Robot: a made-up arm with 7 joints. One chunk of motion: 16 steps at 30 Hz.
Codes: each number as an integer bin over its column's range. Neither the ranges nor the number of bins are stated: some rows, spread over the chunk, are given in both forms.
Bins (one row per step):
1: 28 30 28 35 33 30
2: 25 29 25 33 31 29
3: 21 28 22 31 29 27
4: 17 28 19 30 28 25
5: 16 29 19 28 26 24
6: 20 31 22 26 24 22
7: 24 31 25 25 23 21
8: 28 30 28 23 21 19
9: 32 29 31 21 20 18
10: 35 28 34 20 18 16
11: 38 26 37 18 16 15
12: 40 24 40 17 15 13
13: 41 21 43 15 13 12
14: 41 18 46 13 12 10
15: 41 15 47 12 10 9
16: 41 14 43 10 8 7
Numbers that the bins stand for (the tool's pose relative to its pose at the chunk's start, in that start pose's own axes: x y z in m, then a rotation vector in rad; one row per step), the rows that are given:
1: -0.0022 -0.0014 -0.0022 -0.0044 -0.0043 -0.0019
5: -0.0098 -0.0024 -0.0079 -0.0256 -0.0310 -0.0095
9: 0.0003 -0.0024 -0.0003 -0.0467 -0.0538 -0.0171
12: 0.0054 -0.0071 0.0054 -0.0587 -0.0729 -0.0235
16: 0.0060 -0.0167 0.0073 -0.0798 -0.0995 -0.0311
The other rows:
2: -0.0041 -0.0024 -0.0041 -0.0105 -0.0119 -0.0032
3: -0.0067 -0.0033 -0.0060 -0.0165 -0.0195 -0.0057
4: -0.0092 -0.0033 -0.0079 -0.0195 -0.0233 -0.0083
6: -0.0073 -0.0005 -0.0060 -0.0316 -0.0386 -0.0121
7: -0.0048 -0.0005 -0.0041 -0.0346 -0.0424 -0.0133
8: -0.0022 -0.0014 -0.0022 -0.0406 -0.0500 -0.0159
10: 0.0022 -0.0033 0.0016 -0.0497 -0.0614 -0.0197
11: 0.0041 -0.0052 0.0035 -0.0557 -0.0690 -0.0210
13: 0.0060 -0.0100 0.0073 -0.0648 -0.0805 -0.0248
14: 0.0060 -0.0129 0.0092 -0.0708 -0.0843 -0.0273
15: 0.0060 -0.0157 0.0098 -0.0738 -0.0919 -0.0286

